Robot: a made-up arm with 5 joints. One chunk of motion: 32 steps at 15 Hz.
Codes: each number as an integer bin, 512 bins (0 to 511) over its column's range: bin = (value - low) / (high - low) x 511, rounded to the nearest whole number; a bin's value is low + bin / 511 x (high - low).
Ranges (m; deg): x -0.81..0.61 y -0.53..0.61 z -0.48..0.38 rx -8..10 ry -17..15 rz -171..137
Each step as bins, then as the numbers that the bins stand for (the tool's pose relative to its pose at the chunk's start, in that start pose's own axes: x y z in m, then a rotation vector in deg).
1 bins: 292 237 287 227 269 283
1 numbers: 0.0014 -0.0013 0.0030 0.00 -0.15 -0.42
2 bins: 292 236 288 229 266 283
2 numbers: 0.0014 -0.0035 0.0047 0.07 -0.34 -0.42
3 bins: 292 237 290 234 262 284
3 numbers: 0.0014 -0.0013 0.0081 0.24 -0.59 0.18
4 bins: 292 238 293 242 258 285
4 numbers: 0.0014 0.0010 0.0131 0.52 -0.84 0.78
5 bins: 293 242 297 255 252 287
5 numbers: 0.0042 0.0099 0.0198 0.98 -1.22 1.99
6 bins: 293 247 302 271 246 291
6 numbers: 0.0042 0.0210 0.0283 1.55 -1.59 4.40
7 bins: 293 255 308 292 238 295
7 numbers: 0.0042 0.0389 0.0384 2.29 -2.10 6.81
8 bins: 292 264 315 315 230 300
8 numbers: 0.0014 0.0590 0.0501 3.10 -2.60 9.82
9 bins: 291 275 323 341 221 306
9 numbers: -0.0014 0.0835 0.0636 4.01 -3.16 13.44
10 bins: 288 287 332 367 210 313
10 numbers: -0.0097 0.1103 0.0787 4.93 -3.85 17.66
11 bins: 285 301 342 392 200 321
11 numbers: -0.0180 0.1415 0.0956 5.81 -4.48 22.48
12 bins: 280 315 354 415 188 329
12 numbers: -0.0319 0.1727 0.1158 6.62 -5.23 27.30
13 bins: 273 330 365 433 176 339
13 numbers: -0.0514 0.2062 0.1343 7.25 -5.98 33.33
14 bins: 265 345 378 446 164 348
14 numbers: -0.0736 0.2397 0.1562 7.71 -6.73 38.75
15 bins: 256 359 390 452 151 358
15 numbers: -0.0986 0.2709 0.1764 7.92 -7.54 44.78
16 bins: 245 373 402 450 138 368
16 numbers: -0.1292 0.3021 0.1966 7.85 -8.36 50.81
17 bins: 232 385 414 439 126 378
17 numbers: -0.1653 0.3289 0.2168 7.46 -9.11 56.84
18 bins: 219 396 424 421 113 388
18 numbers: -0.2014 0.3534 0.2336 6.83 -9.92 62.86
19 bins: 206 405 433 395 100 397
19 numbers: -0.2376 0.3735 0.2487 5.91 -10.74 68.29
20 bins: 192 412 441 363 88 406
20 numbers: -0.2765 0.3891 0.2622 4.79 -11.49 73.71
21 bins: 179 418 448 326 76 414
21 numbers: -0.3126 0.4025 0.2740 3.48 -12.24 78.53
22 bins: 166 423 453 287 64 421
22 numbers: -0.3487 0.4137 0.2824 2.11 -12.99 82.75
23 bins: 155 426 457 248 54 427
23 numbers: -0.3793 0.4204 0.2891 0.74 -13.62 86.37
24 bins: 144 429 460 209 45 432
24 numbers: -0.4098 0.4271 0.2942 -0.64 -14.18 89.38
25 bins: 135 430 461 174 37 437
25 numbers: -0.4349 0.4293 0.2959 -1.87 -14.68 92.40
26 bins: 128 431 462 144 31 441
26 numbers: -0.4543 0.4315 0.2975 -2.93 -15.06 94.81
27 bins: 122 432 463 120 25 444
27 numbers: -0.4710 0.4338 0.2992 -3.77 -15.43 96.62
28 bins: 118 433 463 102 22 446
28 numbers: -0.4821 0.4360 0.2992 -4.41 -15.62 97.82
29 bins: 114 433 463 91 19 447
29 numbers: -0.4932 0.4360 0.2992 -4.79 -15.81 98.42
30 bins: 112 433 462 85 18 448
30 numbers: -0.4988 0.4360 0.2975 -5.01 -15.87 99.03
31 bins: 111 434 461 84 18 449
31 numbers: -0.5015 0.4382 0.2959 -5.04 -15.87 99.63
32 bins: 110 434 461 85 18 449
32 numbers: -0.5043 0.4382 0.2959 -5.01 -15.87 99.63
